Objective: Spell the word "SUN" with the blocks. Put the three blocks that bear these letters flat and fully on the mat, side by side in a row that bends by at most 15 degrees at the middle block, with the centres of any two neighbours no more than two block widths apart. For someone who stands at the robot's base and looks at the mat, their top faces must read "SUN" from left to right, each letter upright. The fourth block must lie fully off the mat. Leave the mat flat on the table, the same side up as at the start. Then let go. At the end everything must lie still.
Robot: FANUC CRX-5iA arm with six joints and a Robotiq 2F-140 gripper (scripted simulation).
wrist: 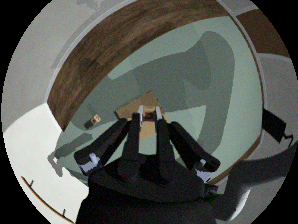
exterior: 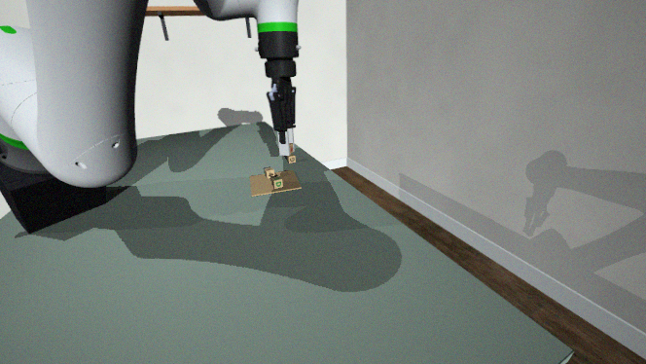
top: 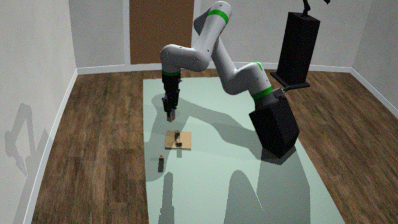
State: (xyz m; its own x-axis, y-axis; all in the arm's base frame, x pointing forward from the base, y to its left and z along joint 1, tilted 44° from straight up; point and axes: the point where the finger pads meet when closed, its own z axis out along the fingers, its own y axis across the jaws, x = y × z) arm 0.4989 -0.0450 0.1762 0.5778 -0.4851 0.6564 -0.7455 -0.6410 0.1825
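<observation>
My hand is 20 mm past the tan mat, 60 mm to the right of it and 130 mm above it.
</observation>
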